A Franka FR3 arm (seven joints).
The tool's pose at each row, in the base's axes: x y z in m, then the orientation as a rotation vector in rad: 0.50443 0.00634 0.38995 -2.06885 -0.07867 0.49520; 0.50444 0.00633 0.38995 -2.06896 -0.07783 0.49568; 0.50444 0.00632 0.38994 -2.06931 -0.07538 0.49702; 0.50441 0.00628 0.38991 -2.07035 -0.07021 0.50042; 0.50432 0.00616 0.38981 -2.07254 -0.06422 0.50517; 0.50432 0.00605 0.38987 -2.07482 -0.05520 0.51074; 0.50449 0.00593 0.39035 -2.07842 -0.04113 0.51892; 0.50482 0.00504 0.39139 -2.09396 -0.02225 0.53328; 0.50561 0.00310 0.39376 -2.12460 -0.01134 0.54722; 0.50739 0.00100 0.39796 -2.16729 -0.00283 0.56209; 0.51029 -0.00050 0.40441 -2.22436 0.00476 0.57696; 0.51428 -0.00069 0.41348 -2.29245 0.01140 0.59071
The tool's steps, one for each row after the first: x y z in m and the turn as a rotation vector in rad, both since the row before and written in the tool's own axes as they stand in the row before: 0.00001 0.00000 -0.00001 0.00000 0.00001 0.00081; 0.00000 0.00001 0.00000 -0.00002 0.00009 0.00233; -0.00003 0.00005 -0.00001 -0.00041 -0.00018 0.00522; -0.00008 0.00016 -0.00002 -0.00154 -0.00063 0.00655; -0.00005 0.00001 -0.00012 -0.00118 0.00001 0.00902; -0.00003 -0.00036 -0.00038 -0.00188 0.00038 0.01385; -0.00027 -0.00043 -0.00131 -0.01341 -0.00012 0.02166; -0.00057 -0.00099 -0.00295 -0.02947 -0.00030 0.01816; -0.00043 -0.00243 -0.00437 -0.04169 0.00029 0.01862; -0.00023 -0.00454 -0.00562 -0.05571 0.00253 0.02013; -0.00015 -0.00719 -0.00682 -0.06629 0.00493 0.02073
